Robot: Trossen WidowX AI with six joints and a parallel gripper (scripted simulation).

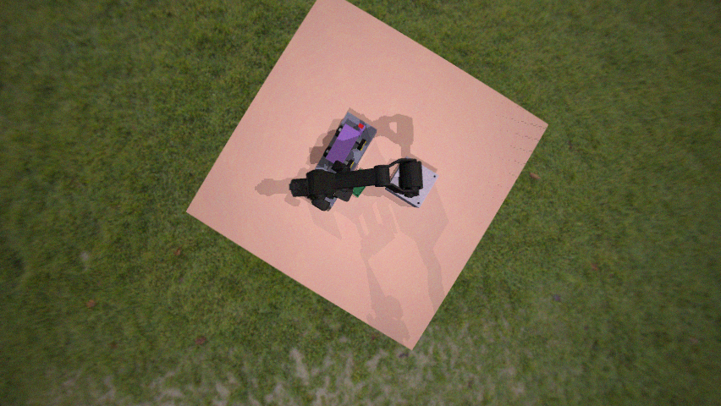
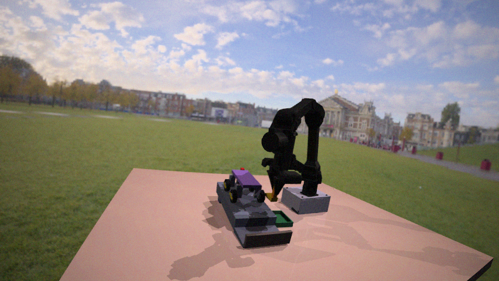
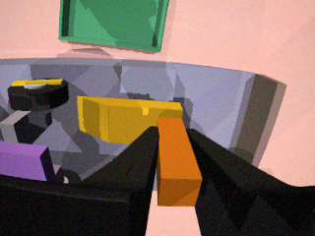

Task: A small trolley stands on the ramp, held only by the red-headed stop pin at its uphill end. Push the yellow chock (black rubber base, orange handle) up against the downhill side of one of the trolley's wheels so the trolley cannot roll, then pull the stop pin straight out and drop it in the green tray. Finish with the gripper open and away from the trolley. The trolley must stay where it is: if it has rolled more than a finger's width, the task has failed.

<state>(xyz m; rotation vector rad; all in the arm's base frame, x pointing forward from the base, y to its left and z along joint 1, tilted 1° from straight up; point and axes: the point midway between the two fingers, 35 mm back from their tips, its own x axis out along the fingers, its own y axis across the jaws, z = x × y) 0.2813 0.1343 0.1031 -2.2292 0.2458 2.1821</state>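
The red-headed stop pin is 1 cm ahead of my gripper tip, 27 cm to the right of it and 1 cm below it. From my gripper tip the other things lie so: dark end block 7 cm ahead, 10 cm to the left, 11 cm below; green tray 8 cm behind, 6 cm to the right, 15 cm below; purple-topped trolley 4 cm ahead, 17 cm to the right, 3 cm below.
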